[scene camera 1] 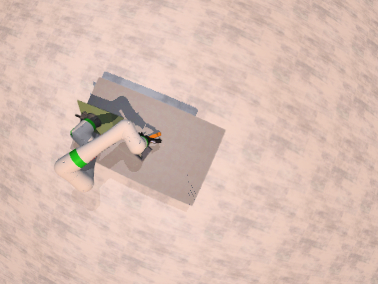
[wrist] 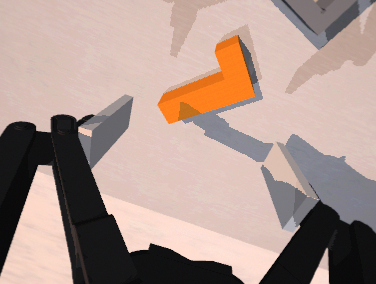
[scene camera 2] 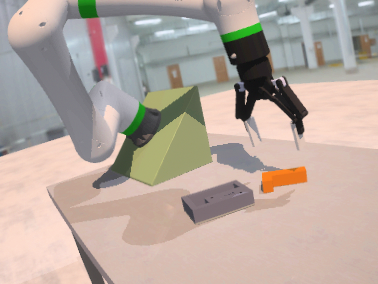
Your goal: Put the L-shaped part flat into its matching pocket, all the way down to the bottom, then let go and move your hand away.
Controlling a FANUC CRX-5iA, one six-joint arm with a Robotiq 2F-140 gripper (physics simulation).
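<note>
The orange L-shaped part lies on the table, apart from the grey block. The grey block has a recessed pocket in its top; its full outline is hard to make out in the scene camera 2 view. In the wrist view a corner of the block shows at the top right. My gripper is open and empty, above the table and higher than the orange part. In the wrist view the part lies beyond the fingertips, towards the top of the view.
A green wedge-shaped block stands on the table behind the grey block, beside the arm's base. Shadows of the arm and gripper fall across the table. In the wrist view the table's edge runs below the fingers.
</note>
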